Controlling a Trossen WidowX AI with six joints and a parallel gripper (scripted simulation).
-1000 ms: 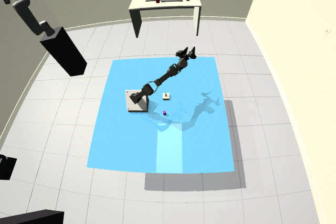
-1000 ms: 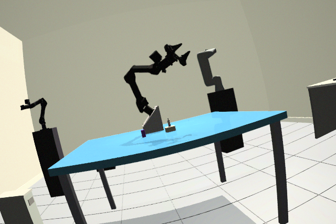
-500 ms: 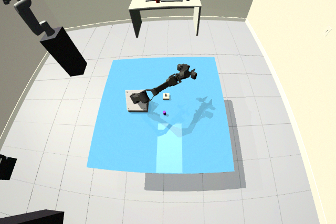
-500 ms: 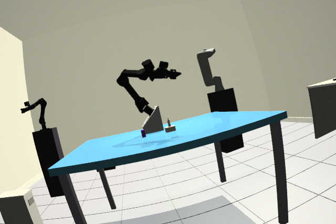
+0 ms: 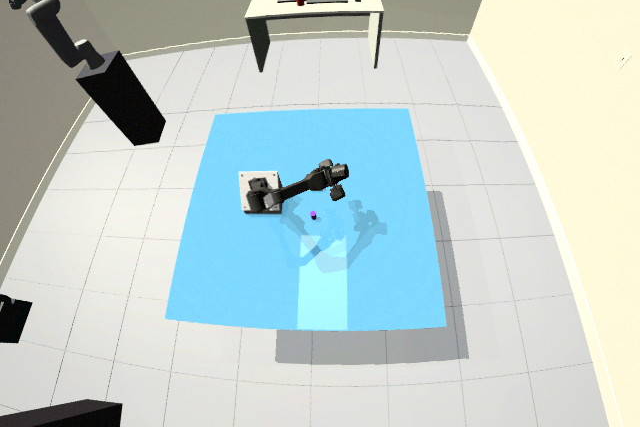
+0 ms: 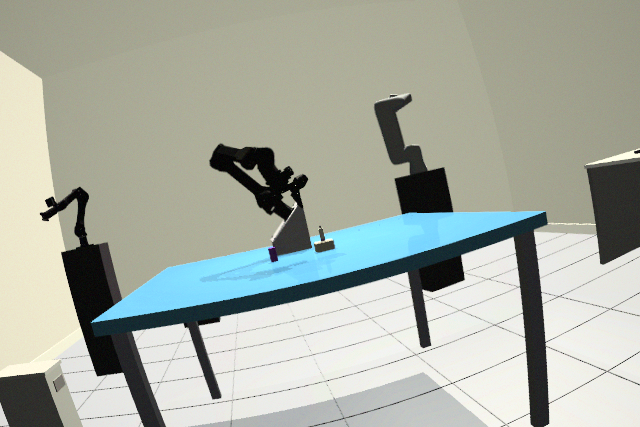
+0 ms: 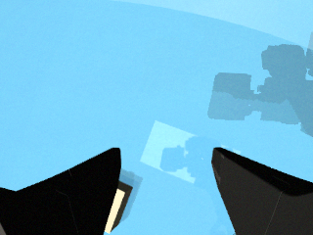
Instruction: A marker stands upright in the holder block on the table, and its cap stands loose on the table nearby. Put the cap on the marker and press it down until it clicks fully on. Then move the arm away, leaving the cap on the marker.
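The marker cap is 140 mm below my gripper tip, 130 mm behind it and 90 mm to the right of it. From my gripper tip the other things lie so: holder block 150 mm below, 100 mm behind, 90 mm to the left.
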